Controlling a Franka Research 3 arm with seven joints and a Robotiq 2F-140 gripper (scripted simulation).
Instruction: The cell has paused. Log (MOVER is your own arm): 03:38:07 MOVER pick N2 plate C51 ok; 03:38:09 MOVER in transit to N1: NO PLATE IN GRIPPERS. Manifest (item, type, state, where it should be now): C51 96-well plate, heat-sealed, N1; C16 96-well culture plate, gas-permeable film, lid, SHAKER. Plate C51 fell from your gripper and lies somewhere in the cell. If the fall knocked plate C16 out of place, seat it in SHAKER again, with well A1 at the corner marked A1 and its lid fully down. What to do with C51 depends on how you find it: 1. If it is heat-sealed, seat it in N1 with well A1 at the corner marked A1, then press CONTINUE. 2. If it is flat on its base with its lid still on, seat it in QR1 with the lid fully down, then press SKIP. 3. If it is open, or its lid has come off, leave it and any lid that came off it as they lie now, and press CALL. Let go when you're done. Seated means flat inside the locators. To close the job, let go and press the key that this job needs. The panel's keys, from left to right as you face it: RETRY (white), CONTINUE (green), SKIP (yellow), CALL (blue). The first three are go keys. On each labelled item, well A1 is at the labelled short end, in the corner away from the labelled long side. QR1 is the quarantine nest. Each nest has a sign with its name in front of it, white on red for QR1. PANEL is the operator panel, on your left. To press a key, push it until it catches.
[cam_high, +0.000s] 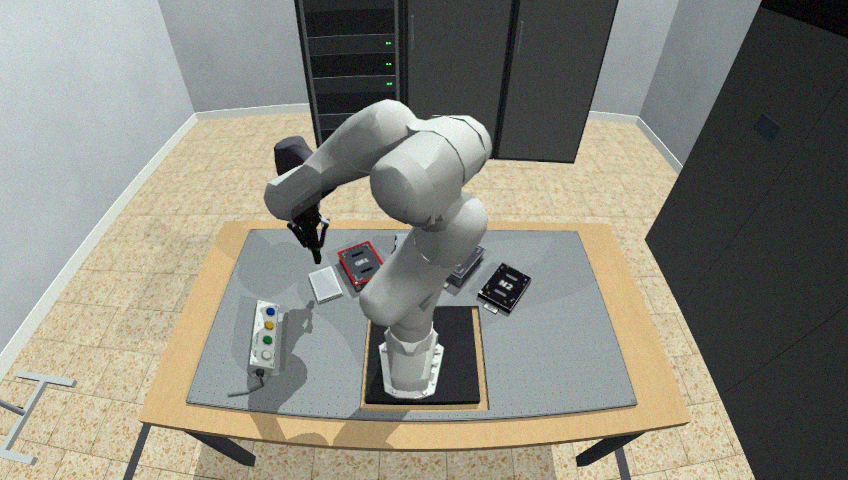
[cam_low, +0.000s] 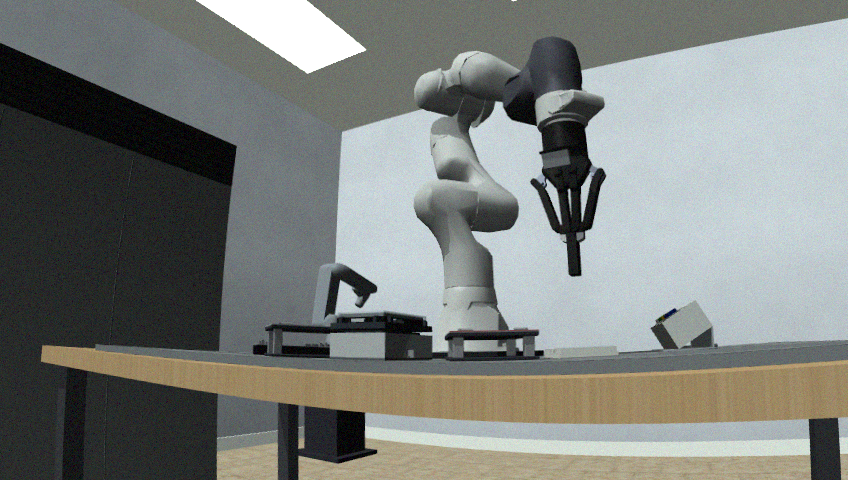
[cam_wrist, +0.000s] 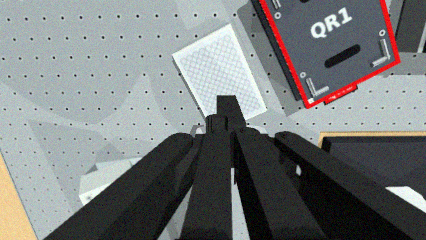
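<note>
The 96-well plate lies 15 cm below my hand. Also, from my hand: QR1 nest: 12 cm to the right, 12 cm below, 8 cm ahead; then A1 mark: 36 cm to the right, 11 cm below, 8 cm ahead; then blue key: 16 cm behind, 13 cm to the left, 9 cm below.
</note>
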